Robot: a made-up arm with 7 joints.
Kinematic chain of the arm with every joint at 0, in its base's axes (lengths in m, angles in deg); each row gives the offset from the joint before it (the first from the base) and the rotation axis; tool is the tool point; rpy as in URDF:
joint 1: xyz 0 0 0.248 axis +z
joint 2: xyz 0 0 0 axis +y
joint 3: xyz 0 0 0.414 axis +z
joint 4: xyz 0.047 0 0 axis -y
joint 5: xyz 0.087 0 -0.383 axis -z
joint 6: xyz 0 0 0 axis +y
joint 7: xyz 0.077 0 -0.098 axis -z
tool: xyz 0 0 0 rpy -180 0 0
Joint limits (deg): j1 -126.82..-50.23 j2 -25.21..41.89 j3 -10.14..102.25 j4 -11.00..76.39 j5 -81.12..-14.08 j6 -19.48..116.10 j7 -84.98..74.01
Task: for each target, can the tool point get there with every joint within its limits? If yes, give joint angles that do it. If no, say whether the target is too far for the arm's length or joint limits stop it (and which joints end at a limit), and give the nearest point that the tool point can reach.
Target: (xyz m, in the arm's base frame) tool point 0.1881 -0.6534 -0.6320
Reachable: no: too far | nearest point 0.1296 -0.4501 0.0320 | short by 0.697 m
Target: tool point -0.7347 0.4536 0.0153
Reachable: no: joint limits stop it (at a limit: joint 1, joint 2, joint 3, joint 5) | nearest point -0.2549 -0.0695 0.1269 | short by 0.719 m
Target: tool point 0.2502 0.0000 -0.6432
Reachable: no: joint limits stop it (at a limit: joint 1, joint 2, joint 5) | nearest point 0.2262 -0.1306 0.0187 | short by 0.675 m
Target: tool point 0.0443 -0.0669 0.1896
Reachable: yes | joints -75.11 -6.68 65.96 -2.92 -42.03 77.02 30.25
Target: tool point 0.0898 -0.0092 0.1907
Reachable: yes | joints -68.70 28.94 93.07 3.44 -39.03 98.22 -26.77
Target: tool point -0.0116 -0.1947 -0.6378
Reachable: no: joint limits stop it (at a limit: joint 2, joint 5) | nearest point -0.0155 -0.2594 0.0101 | short by 0.651 m
